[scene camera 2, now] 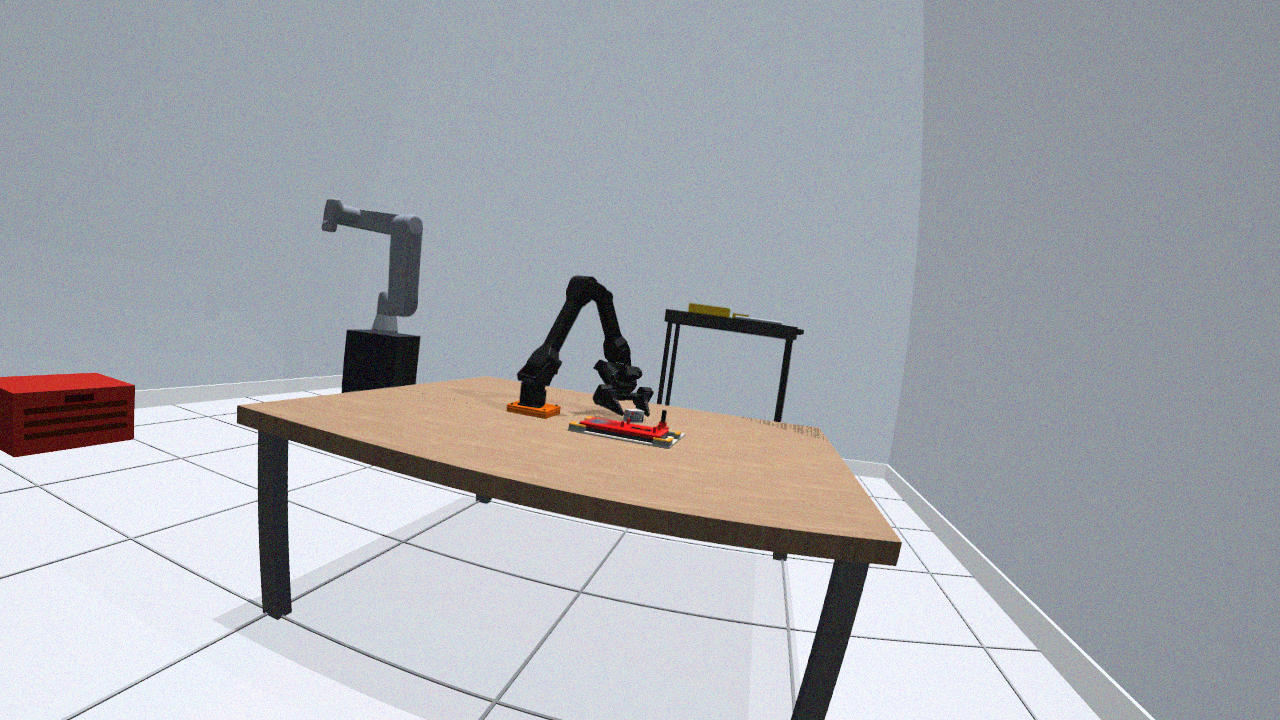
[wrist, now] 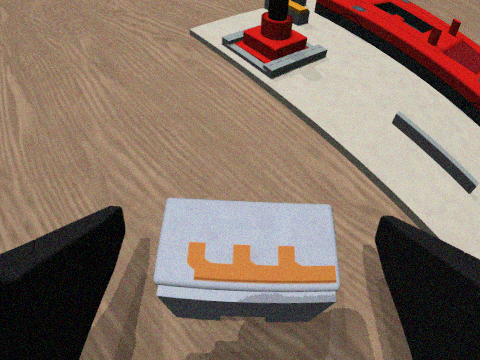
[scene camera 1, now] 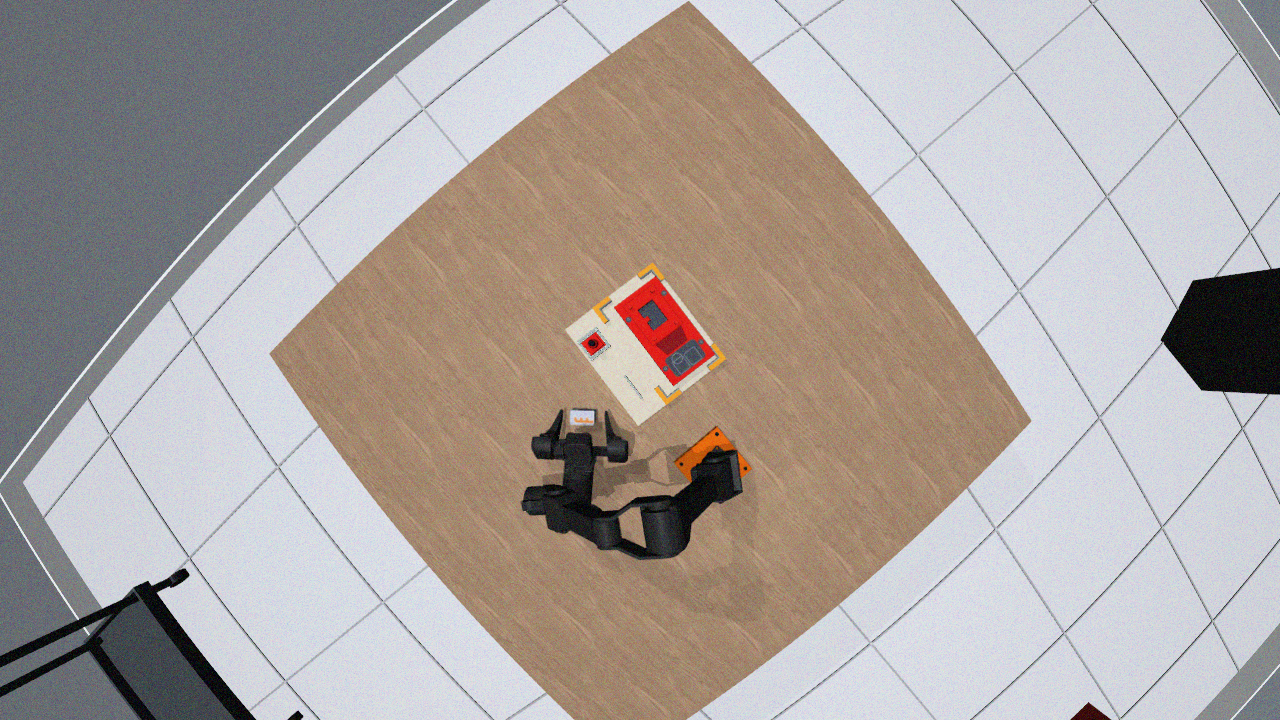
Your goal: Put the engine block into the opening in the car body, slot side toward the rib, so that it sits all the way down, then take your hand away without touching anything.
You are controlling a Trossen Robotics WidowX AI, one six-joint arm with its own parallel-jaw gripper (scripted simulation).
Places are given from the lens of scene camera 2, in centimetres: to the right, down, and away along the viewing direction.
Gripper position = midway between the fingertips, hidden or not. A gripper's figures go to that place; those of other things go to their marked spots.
my gripper (scene camera 2: 636, 415): -1, 16, 168
red car body (scene camera 2: 620, 429): -5, 16, 140
